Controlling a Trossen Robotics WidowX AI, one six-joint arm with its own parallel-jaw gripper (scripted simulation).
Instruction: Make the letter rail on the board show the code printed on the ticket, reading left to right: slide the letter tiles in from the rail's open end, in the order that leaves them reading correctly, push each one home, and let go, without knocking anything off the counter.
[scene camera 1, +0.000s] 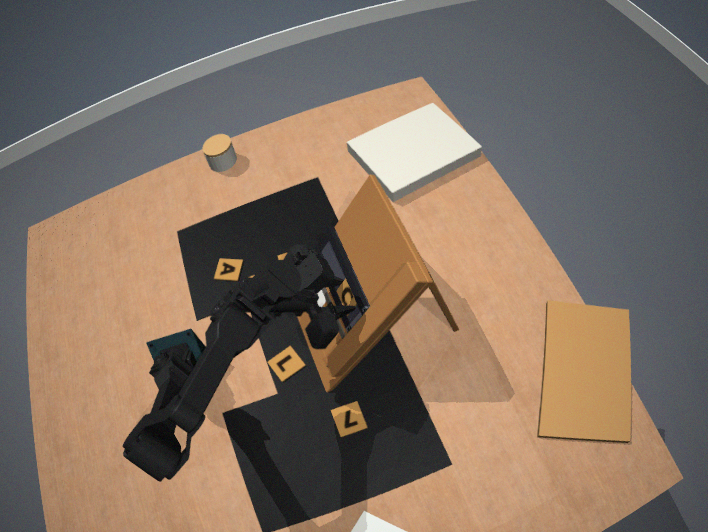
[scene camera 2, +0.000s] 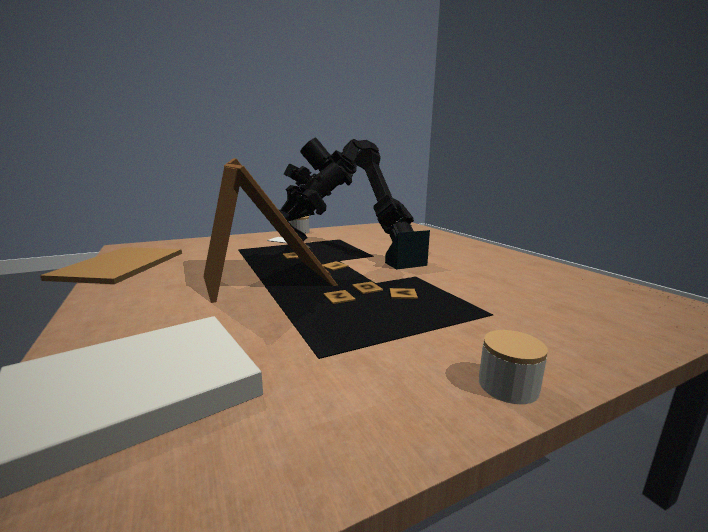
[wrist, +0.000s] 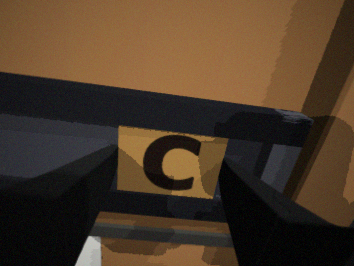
My gripper (scene camera 2: 280, 219) is 95 cm from the lens. A flat tan panel (scene camera 2: 111, 268): 117 cm from the lens. A lidded jar (scene camera 2: 512, 366): 52 cm from the lens. A wooden board (scene camera 2: 235, 175): 80 cm from the lens. The marked spots on the wooden board and the flat tan panel are 51 cm apart.
